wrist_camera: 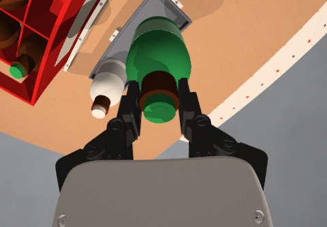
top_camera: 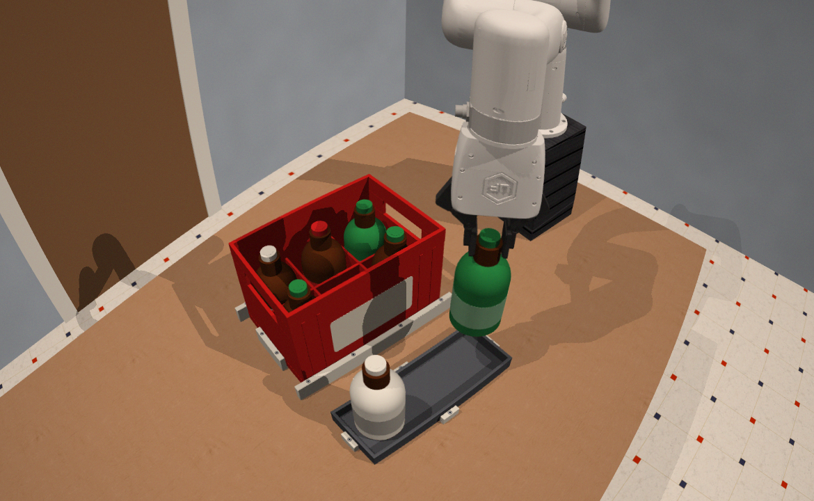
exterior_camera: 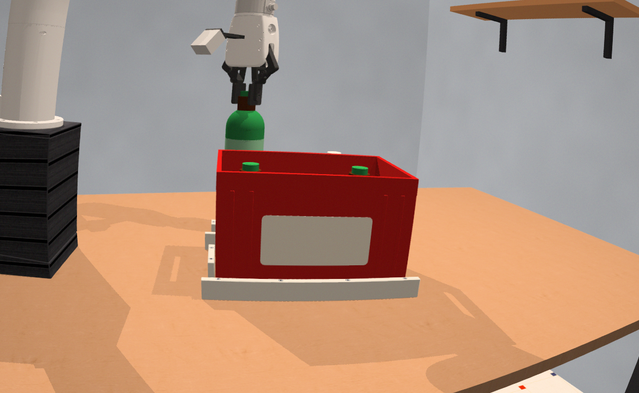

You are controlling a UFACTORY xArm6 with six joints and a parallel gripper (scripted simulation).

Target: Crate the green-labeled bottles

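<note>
Now: the green bottle 70 mm below my hand. Also, from my hand: dark tray 250 mm below, 90 mm ahead, 10 mm to the right; then crate 220 mm to the right, 180 mm below, 60 mm ahead; then white-labeled bottle 180 mm below, 170 mm ahead, 30 mm to the right.
</note>
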